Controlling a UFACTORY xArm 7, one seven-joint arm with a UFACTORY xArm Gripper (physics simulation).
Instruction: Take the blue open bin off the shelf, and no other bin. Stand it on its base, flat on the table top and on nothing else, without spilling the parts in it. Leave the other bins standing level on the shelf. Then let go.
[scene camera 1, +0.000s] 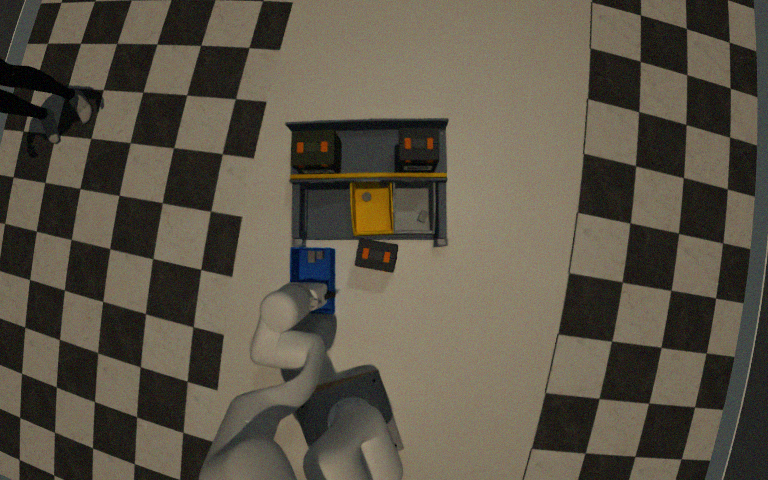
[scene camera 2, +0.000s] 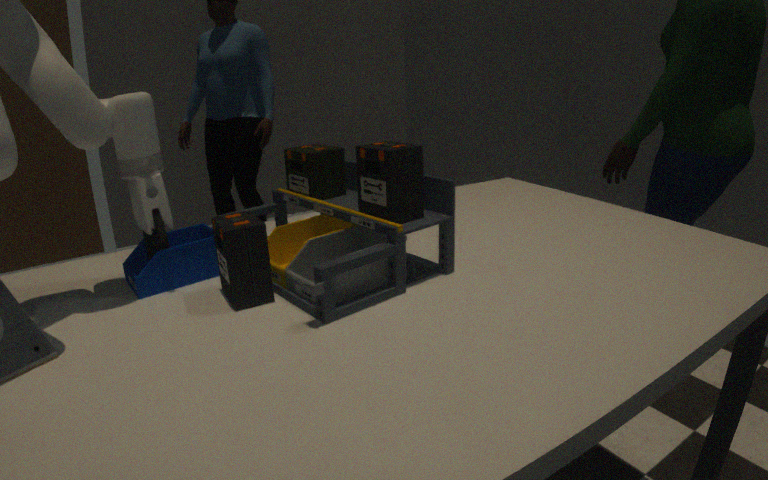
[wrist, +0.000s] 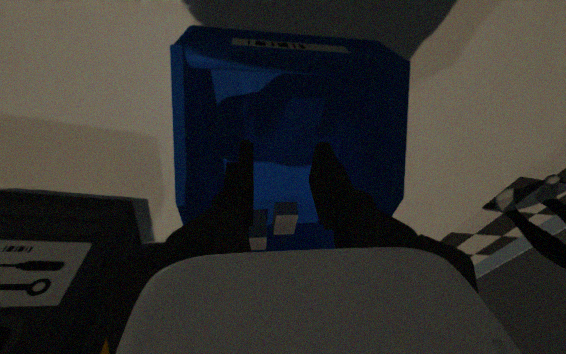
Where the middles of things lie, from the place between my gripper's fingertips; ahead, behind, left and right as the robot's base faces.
Labels:
My hand is 20 mm short of the blue bin (scene camera 2: 191, 258) and 10 mm to the right of it. Round my hand: dark case (scene camera 2: 241, 243) (130 mm ahead, 140 mm to the right, 30 mm above); then grey bin (scene camera 1: 408, 203) (290 mm ahead, 180 mm to the right, 10 mm above); then yellow bin (scene camera 2: 284, 242) (250 mm ahead, 80 mm to the right, 10 mm above).

